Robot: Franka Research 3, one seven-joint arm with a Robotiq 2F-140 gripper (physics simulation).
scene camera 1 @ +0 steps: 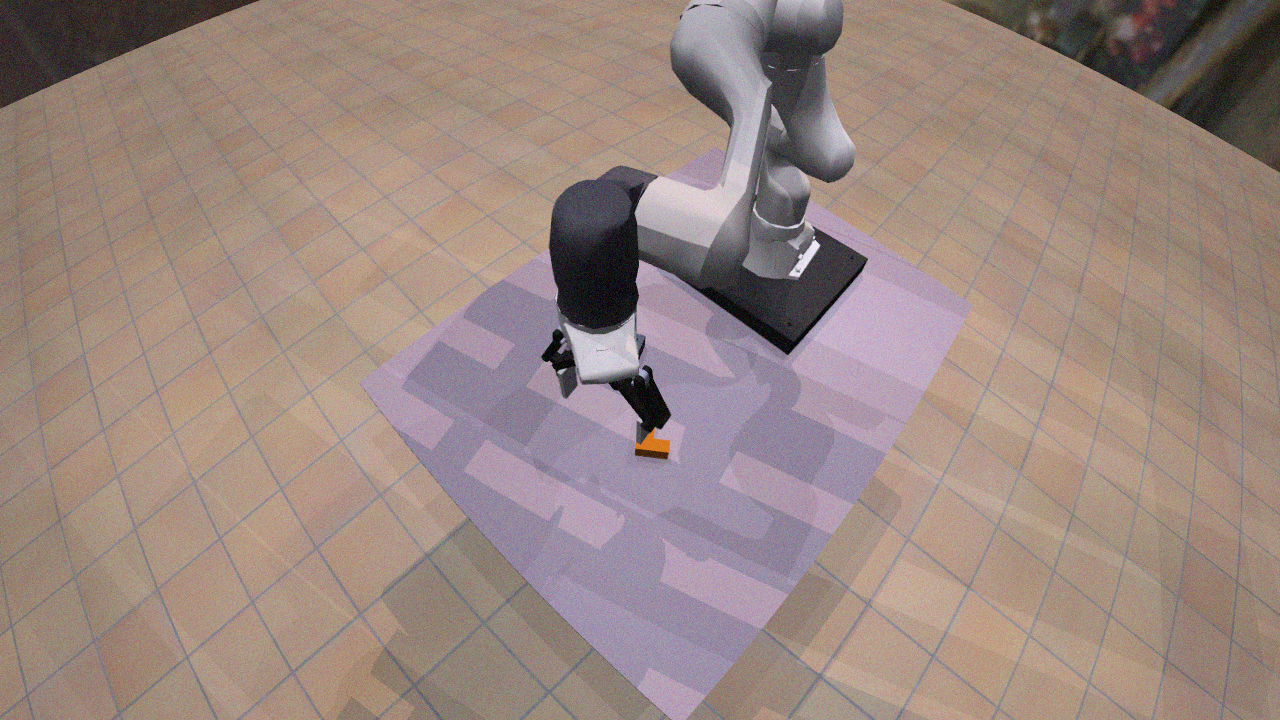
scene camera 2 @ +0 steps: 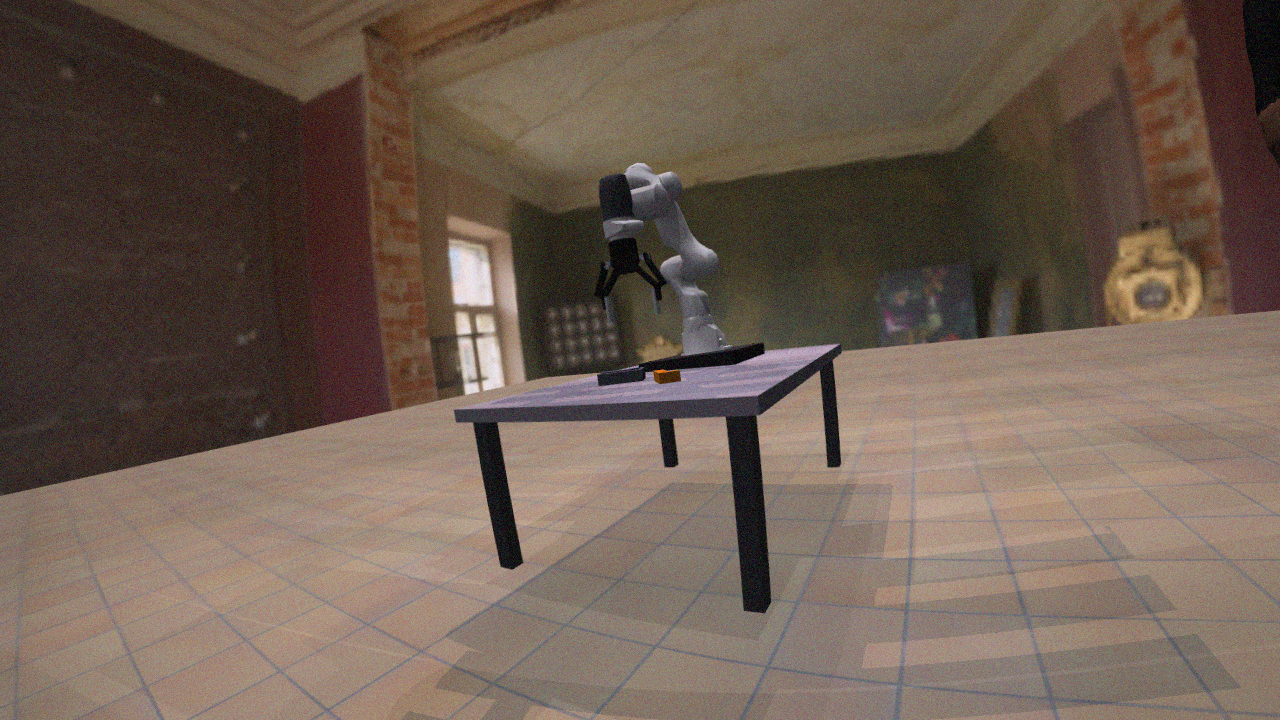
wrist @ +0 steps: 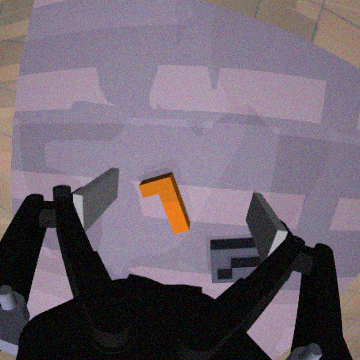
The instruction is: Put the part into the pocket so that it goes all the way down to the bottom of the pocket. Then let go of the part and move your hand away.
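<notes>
The orange L-shaped part point(scene camera 1: 655, 448) point(scene camera 2: 666, 377) point(wrist: 172, 202) lies flat on the table, apart from the pocket block. The dark grey block with the pocket point(scene camera 2: 621, 378) point(wrist: 219, 259) also sits on the table. In the wrist view it is at the lower right, partly covered by the right finger; in scene camera 1 it does not show, with the hand over that area. My gripper point(scene camera 1: 605, 407) point(scene camera 2: 634, 310) point(wrist: 182, 194) is open and empty, well above the table. In the wrist view the part shows between the two fingers, below them.
The lilac table point(scene camera 1: 626, 635) point(scene camera 2: 608, 414) carries the robot's black base plate point(scene camera 1: 769, 308) point(scene camera 2: 716, 358) at its back. Part of the table's edge and the tiled floor beyond show at the top of the wrist view.
</notes>
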